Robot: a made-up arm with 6 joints.
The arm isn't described. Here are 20 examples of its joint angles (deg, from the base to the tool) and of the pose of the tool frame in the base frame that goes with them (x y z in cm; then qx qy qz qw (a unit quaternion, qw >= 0)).
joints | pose
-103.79 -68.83 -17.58 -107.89 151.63 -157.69 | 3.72 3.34 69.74 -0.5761 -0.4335 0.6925 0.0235
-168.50 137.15 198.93 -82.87 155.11 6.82 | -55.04 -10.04 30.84 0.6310 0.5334 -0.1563 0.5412
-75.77 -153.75 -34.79 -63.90 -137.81 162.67 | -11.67 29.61 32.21 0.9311 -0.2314 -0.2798 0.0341
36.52 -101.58 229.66 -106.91 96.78 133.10 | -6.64 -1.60 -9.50 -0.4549 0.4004 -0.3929 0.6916
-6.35 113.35 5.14 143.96 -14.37 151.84 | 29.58 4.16 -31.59 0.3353 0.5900 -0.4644 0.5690
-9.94 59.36 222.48 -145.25 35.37 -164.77 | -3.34 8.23 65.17 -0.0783 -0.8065 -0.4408 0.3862
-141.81 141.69 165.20 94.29 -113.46 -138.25 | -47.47 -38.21 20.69 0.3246 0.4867 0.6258 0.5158
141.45 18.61 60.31 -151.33 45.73 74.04 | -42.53 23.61 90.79 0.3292 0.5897 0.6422 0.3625
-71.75 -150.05 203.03 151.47 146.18 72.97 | 14.83 -19.27 -8.99 -0.6255 -0.4685 0.5409 0.3109
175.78 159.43 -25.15 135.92 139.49 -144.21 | 28.54 -8.70 -13.90 -0.2939 0.6120 -0.7339 0.0221
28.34 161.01 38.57 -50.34 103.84 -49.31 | -11.14 -12.65 -43.86 0.2214 0.0247 -0.1880 0.9566
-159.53 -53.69 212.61 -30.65 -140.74 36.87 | 34.84 21.42 8.44 0.8335 -0.2249 0.4024 0.3046
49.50 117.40 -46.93 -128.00 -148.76 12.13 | -9.04 -1.90 3.67 -0.7647 -0.5578 0.2212 0.2348
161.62 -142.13 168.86 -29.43 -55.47 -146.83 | 2.62 7.54 -40.43 -0.1268 0.6689 -0.1894 0.7076
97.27 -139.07 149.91 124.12 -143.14 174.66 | -4.41 -6.04 -41.83 0.3367 -0.4353 0.2606 0.7933
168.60 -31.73 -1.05 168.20 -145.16 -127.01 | -16.16 -5.89 85.07 0.8502 -0.0510 0.0051 0.5239
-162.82 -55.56 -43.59 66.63 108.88 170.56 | -7.61 1.45 67.10 0.5301 -0.3660 -0.2223 0.7319
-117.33 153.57 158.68 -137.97 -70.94 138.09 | -22.16 -57.69 -11.61 -0.4086 -0.2275 -0.4769 0.7442
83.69 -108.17 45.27 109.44 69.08 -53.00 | -11.92 -80.05 25.85 0.0116 -0.9646 -0.1315 0.2285
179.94 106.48 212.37 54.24 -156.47 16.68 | -19.99 5.37 54.81 -0.4259 0.1805 0.8396 0.2848
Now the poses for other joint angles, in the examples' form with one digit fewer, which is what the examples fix.
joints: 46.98 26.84 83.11 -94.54 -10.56 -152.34
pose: 33.4 36.9 93.9 -0.560 -0.603 -0.146 0.549
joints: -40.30 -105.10 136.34 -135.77 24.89 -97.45
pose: -45.6 47.3 -18.3 -0.196 0.583 0.722 0.316
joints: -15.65 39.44 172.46 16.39 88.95 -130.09
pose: -7.6 -7.0 88.0 -0.433 -0.383 0.812 0.082
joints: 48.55 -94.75 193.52 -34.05 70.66 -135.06
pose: -15.4 -28.9 -18.8 0.942 0.148 0.010 0.301
